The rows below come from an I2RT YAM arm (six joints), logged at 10 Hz.
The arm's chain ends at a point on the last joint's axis. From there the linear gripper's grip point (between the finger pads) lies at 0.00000 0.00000 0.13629 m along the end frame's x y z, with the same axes.
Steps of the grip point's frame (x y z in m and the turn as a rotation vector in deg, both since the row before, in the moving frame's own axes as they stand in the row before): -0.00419 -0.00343 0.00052 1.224 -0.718 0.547; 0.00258 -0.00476 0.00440 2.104 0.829 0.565; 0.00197 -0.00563 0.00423 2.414 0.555 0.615; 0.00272 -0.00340 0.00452 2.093 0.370 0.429; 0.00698 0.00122 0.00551 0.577 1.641 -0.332; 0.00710 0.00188 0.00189 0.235 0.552 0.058
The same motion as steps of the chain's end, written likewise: -0.00250 -0.00051 0.00056 1.224 -0.718 0.547; 0.00058 0.00023 0.00451 2.104 0.829 0.565; 0.00062 0.00010 0.00436 2.414 0.555 0.615; 0.00182 0.00157 0.00461 2.093 0.370 0.429; 0.00308 0.00260 0.00557 0.577 1.641 -0.332; 0.00579 0.00244 0.00190 0.235 0.552 0.058
